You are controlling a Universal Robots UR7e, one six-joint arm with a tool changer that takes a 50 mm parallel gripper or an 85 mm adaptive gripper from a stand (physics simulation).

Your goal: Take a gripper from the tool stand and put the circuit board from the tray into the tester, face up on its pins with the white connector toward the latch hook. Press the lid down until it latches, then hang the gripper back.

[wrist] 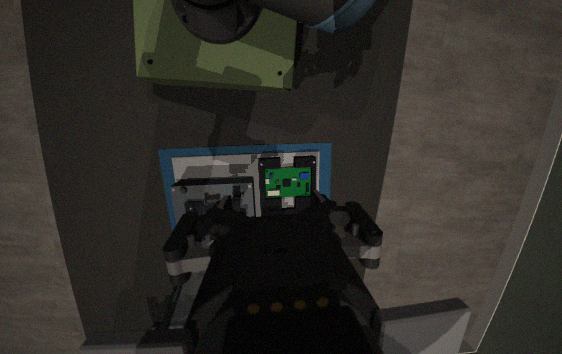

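Frame: origin at the arm's base, x ahead, y left, z up, level; centimetres.
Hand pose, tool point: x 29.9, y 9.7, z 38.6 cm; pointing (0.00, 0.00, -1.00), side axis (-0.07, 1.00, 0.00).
Observation:
Things, the pixels of their top centre, and the offset from my tool point. "*": a spot on its surface instead.
- green circuit board, centre of its top: (288,183) dy +5.1, dx +5.1, dz -43.2 cm
- black tray, a spot on its surface: (304,161) * dy +8.5, dx -0.3, dz -43.2 cm
- dark grey tester, a spot on its surface: (212,189) * dy -11.8, dx +5.8, dz -40.0 cm
- grey block, a spot on its surface: (425,327) * dy +4.4, dx -1.9, dz -1.2 cm
The green circuit board (287,182) lies face up on the black tray (304,161), right of centre in the wrist view. Its white connector (273,193) is at its lower left corner. The dark grey tester (212,189) is left of the tray; its lower part is hidden behind my gripper, and I cannot tell how its lid stands. My gripper (273,200), the adaptive one with jointed fingers, is open and empty. Its fingertips are wide apart, above the lower part of the board and the tester's right side. The latch hook cannot be made out.
A blue-edged base plate (245,148) lies under the tester and tray. Beyond it is a green mounting plate (215,62) with the round arm base (220,25); a blue-ringed arm part (332,22) is at the top. A grey block (425,327) stands at lower right.

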